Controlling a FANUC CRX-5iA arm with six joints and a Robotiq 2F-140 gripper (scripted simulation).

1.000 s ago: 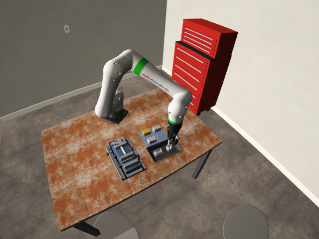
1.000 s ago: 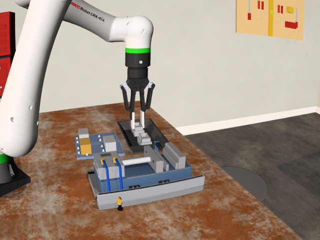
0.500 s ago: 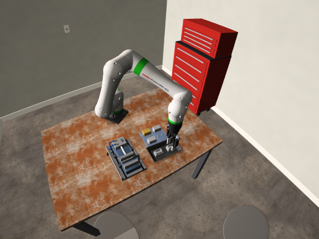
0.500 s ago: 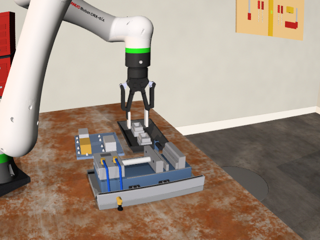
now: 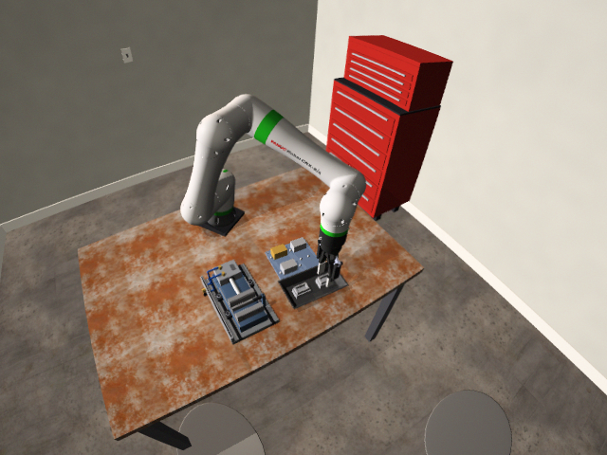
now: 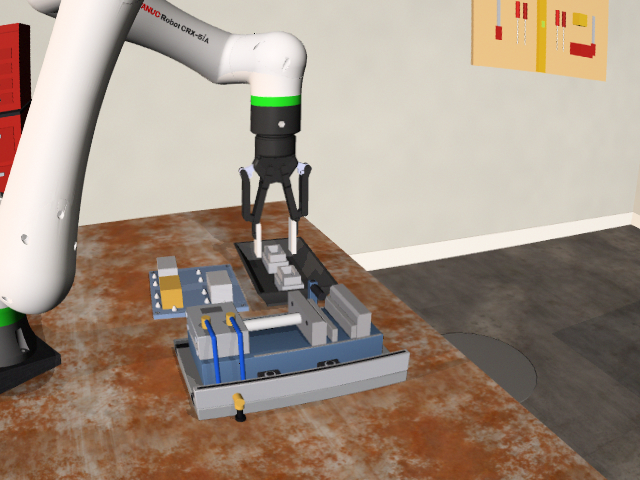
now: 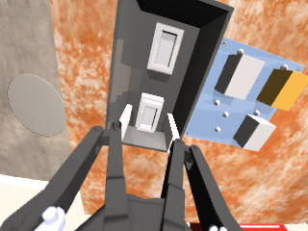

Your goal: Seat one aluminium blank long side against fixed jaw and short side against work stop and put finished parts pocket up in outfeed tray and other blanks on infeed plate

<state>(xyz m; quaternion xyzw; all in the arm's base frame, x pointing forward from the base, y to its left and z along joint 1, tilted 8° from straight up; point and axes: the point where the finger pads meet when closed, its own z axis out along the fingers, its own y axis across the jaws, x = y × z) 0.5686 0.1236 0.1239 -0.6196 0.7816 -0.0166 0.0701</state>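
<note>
The brass blank lies 23 cm behind my hand, 5 cm to the right of it and 4 cm below it. The rest, counted from my hand: vise (31 cm to the right, 14 cm behind, 3 cm below).
</note>
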